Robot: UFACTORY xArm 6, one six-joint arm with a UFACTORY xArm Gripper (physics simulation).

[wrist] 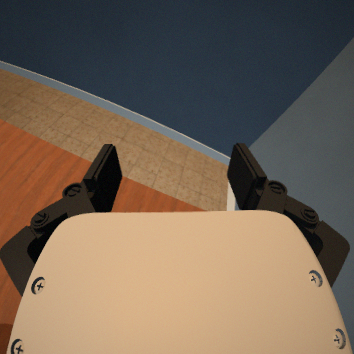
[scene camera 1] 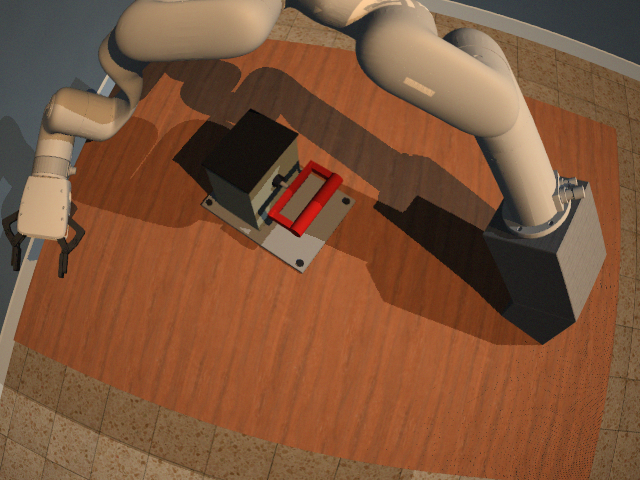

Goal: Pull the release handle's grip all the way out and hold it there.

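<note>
The release handle is a red frame with a thick round grip along its outer side, in the middle of scene camera 1. It joins a dark-topped box by a short rod at the box's side. The box stands on a grey base plate with dark bolts. My gripper is open and empty, with its fingers wide apart. It hangs at the far left of scene camera 1, well away from the handle. The handle does not show in the wrist view.
The wooden table top lies under the box. The arm's dark pedestal stands at the right, and the arm reaches across the back, above the box's far side. A blue wall is beyond the table's left edge.
</note>
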